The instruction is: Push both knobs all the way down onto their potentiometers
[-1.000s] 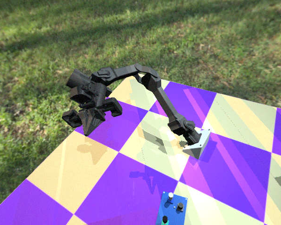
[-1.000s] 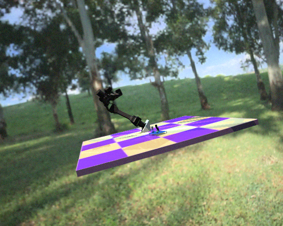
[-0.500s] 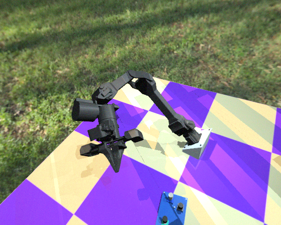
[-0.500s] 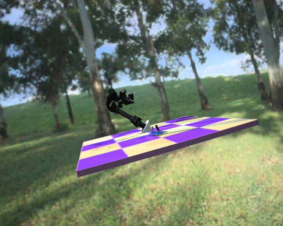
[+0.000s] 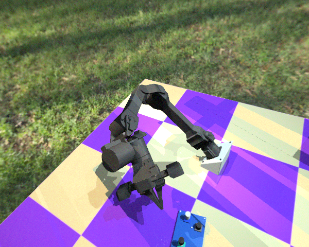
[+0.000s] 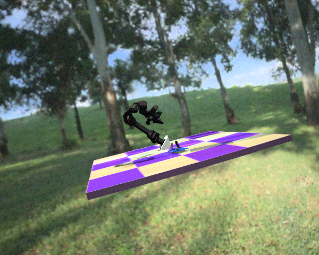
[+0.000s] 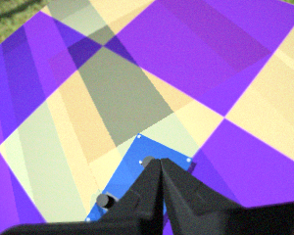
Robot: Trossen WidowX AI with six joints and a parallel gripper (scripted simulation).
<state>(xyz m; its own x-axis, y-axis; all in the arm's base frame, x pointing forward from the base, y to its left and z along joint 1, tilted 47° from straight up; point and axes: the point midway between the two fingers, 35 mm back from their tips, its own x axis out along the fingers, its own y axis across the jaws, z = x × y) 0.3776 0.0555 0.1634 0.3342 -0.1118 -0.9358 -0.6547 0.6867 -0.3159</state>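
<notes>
Now: gripper tip 7 cm past the white-topped knob, 5 cm to the right of it and 19 cm above it. The rest, counted from my gripper tip: green potentiometer 1 cm ahead, 6 cm to the left, 19 cm below.
</notes>
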